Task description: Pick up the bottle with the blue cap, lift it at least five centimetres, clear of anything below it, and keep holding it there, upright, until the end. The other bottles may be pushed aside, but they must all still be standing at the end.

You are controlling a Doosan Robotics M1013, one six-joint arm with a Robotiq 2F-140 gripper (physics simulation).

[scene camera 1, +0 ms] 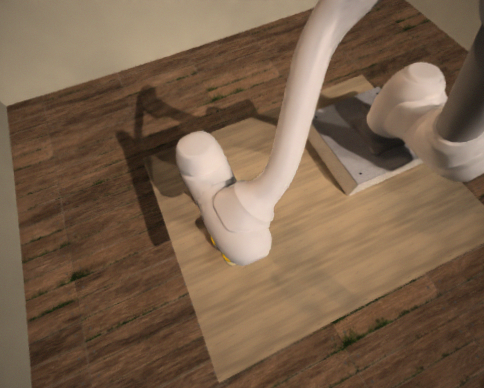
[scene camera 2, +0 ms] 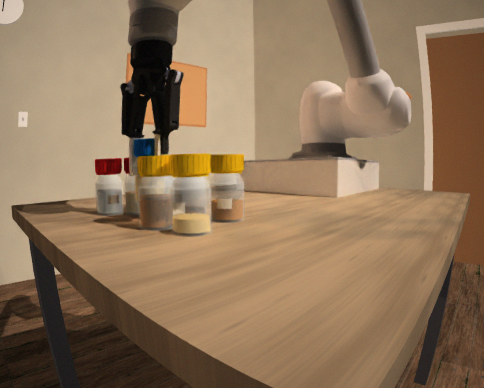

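Observation:
Scene camera 2 shows me my gripper (scene camera 2: 148,175). In that same view I see a yellow-capped bottle (scene camera 2: 227,186), and there is another yellow-capped bottle (scene camera 2: 154,188) too.

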